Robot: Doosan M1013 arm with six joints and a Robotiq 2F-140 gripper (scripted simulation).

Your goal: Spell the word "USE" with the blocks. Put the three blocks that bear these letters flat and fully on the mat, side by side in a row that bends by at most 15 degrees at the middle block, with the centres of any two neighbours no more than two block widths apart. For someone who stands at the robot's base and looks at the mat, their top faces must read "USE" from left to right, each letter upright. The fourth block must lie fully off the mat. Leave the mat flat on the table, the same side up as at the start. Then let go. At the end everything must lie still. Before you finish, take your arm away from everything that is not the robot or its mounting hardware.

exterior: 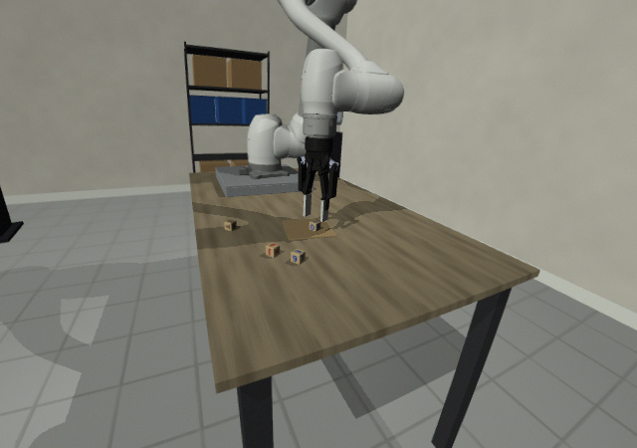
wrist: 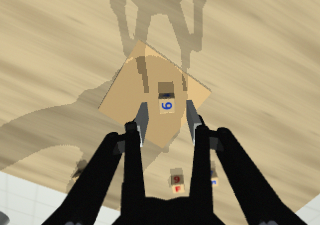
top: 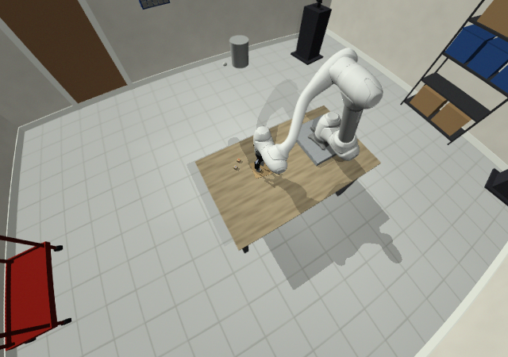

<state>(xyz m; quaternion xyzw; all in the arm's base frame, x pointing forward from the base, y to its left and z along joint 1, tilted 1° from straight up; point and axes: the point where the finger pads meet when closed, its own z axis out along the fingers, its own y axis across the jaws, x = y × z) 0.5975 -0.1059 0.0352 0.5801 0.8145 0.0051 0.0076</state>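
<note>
My gripper is now 2 cm past the tan mat, 1 cm to the left of it and 7 cm above it.
</note>
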